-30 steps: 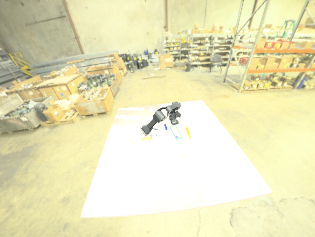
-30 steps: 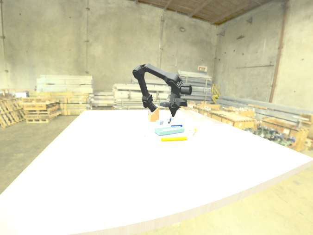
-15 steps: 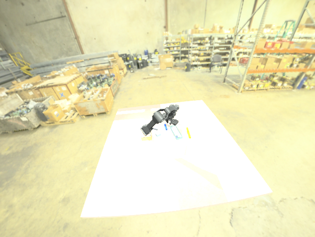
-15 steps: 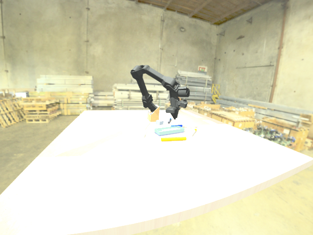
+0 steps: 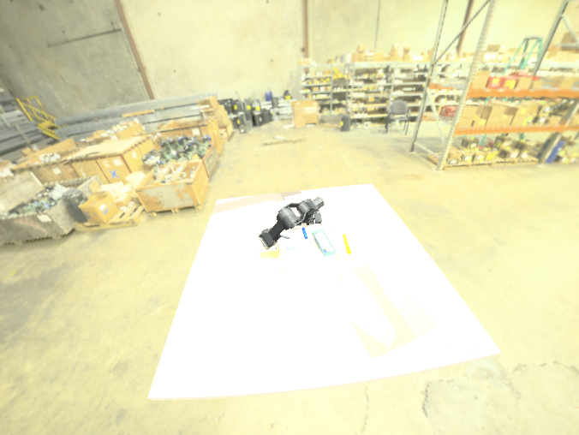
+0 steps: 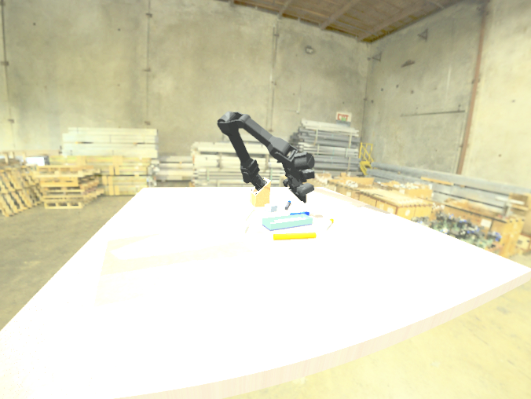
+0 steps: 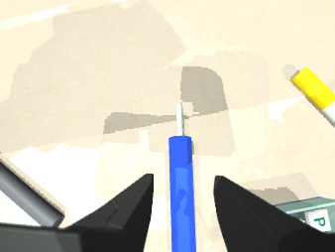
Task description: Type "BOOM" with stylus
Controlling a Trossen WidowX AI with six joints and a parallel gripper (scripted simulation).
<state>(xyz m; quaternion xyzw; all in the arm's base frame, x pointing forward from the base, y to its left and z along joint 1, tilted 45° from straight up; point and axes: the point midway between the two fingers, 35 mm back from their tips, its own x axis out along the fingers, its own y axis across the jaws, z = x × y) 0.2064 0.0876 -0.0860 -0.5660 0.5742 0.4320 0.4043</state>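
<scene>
The blue stylus lies 6 cm below my gripper tip and 2 cm to the left of it. Also, from my gripper tip: thin white tip 6 cm below, 5 cm to the left; yellow-and-white pen 13 cm ahead, 6 cm to the left, 6 cm below; yellow marker 23 cm ahead, 14 cm to the right, 5 cm below.
</scene>
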